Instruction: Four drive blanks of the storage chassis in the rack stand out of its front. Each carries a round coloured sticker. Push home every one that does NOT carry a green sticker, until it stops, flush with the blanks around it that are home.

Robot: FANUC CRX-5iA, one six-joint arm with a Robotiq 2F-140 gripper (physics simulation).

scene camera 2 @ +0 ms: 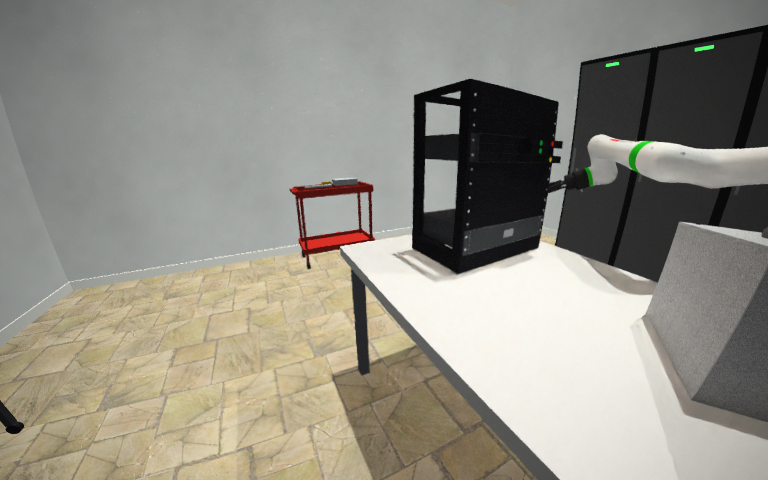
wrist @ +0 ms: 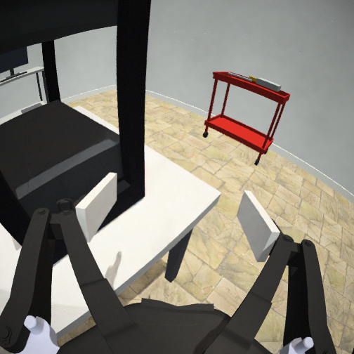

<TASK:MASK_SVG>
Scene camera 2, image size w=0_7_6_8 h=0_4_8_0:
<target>black rack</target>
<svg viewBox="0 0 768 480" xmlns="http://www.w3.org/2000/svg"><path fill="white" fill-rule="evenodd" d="M559 102L474 79L467 79L414 95L412 248L415 252L424 254L450 269L455 275L460 275L463 272L539 248L552 163L560 163L561 156L553 156L554 148L562 149L563 141L555 141ZM425 159L458 161L455 209L424 213ZM426 102L460 106L459 134L425 136ZM461 91L460 99L442 96Z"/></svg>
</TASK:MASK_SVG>
